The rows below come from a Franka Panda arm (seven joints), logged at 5 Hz.
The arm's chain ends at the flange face. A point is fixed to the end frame.
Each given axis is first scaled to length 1.
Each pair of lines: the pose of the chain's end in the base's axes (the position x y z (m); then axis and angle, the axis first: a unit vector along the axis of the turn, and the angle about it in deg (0 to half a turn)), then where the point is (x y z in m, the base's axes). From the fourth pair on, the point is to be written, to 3 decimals.
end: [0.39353 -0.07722 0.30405 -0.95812 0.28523 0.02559 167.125]
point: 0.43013 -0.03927 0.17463
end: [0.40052 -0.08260 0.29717 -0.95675 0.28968 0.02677 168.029]
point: 0.43643 -0.04682 0.16694
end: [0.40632 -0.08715 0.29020 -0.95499 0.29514 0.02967 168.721]
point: 0.44126 -0.05302 0.15927
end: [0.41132 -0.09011 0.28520 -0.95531 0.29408 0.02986 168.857]
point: 0.446 -0.056 0.154
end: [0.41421 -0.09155 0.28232 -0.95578 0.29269 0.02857 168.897]
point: 0.449 -0.058 0.151
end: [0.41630 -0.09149 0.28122 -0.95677 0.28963 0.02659 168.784]
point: 0.452 -0.057 0.150
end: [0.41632 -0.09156 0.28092 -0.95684 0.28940 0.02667 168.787]
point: 0.452 -0.057 0.150
